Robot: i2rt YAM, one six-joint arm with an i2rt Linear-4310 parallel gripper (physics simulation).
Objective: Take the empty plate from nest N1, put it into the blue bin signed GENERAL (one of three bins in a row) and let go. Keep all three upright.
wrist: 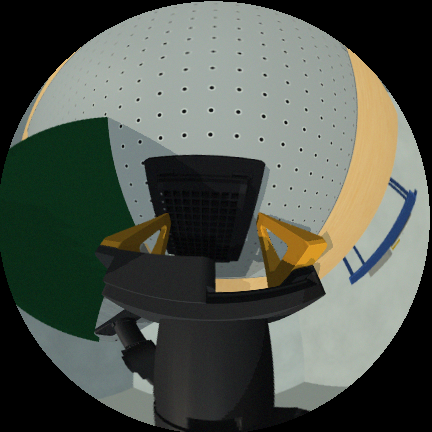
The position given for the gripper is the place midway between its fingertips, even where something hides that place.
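The gripper (pixel 213 217) is visible in the scene, and so are a black plate (pixel 204 209) and a green bin (pixel 67 196).
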